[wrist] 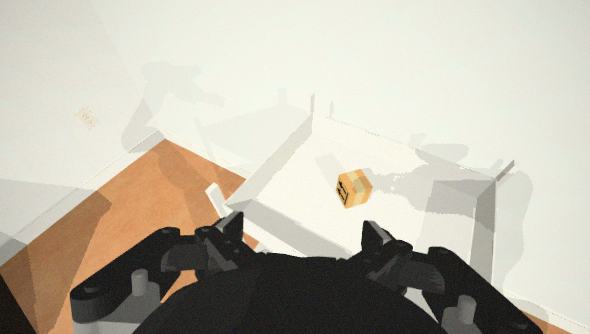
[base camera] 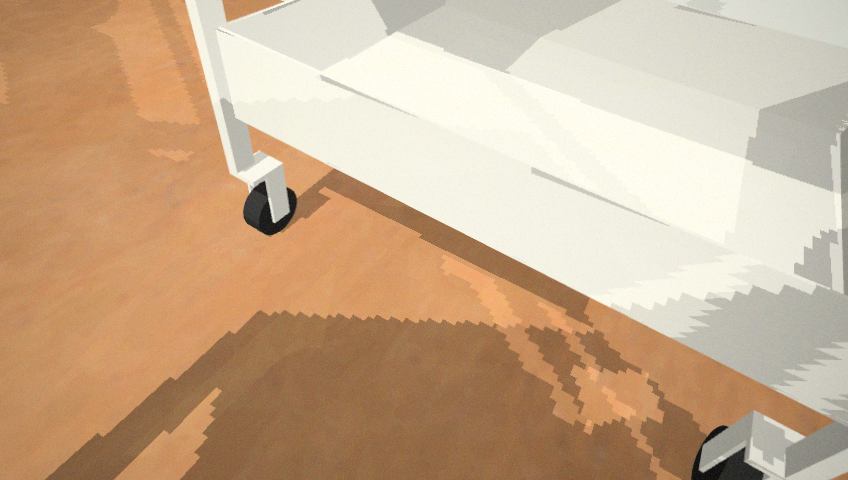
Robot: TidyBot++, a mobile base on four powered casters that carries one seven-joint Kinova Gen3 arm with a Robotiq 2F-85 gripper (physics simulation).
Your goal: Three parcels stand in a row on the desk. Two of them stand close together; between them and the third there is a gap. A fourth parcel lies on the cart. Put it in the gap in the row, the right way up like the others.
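Frame: origin at the arm's base, x ahead, y left, z up, level; millimetres.
Where they show: gripper, between the fingertips: (wrist: 302, 229).
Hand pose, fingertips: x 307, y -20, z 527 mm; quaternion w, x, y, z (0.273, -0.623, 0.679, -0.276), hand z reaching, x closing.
Note:
After its pixels a point has its place.
The fourth parcel (wrist: 354, 188) {x 487, y -125, z 323 mm}, a small orange-yellow box with a pale tape band, lies in the white cart's (base camera: 416, 160) {x 356, y -19, z -227 mm} (wrist: 280, 162) {x 593, y 25, z 284 mm} top tray. A side face with black arrow marks is turned to the left in the wrist view. My gripper (wrist: 302, 229) {x 307, y -20, z 527 mm} is open, with nothing between its fingers. In the wrist view the parcel shows beyond the fingertips, nearer the right one, and apart from them. The parcel does not show in the base camera view. The desk and the row of three parcels do not show in either view.
The tray has raised walls on its sides, and corner posts (wrist: 215, 200) {x 440, y 125, z 358 mm} stand out from it. A white room wall (wrist: 350, 50) {x 825, y -154, z 450 mm} with a small outlet plate (wrist: 87, 118) {x 1200, y 1154, z 4 mm} rises behind the cart. The cart's caster (base camera: 269, 208) {x 441, y 106, z -359 mm} stands on the orange-brown floor (base camera: 148, 255) {x 407, y 211, z -396 mm} (wrist: 145, 185) {x 1032, y 941, z -396 mm}.

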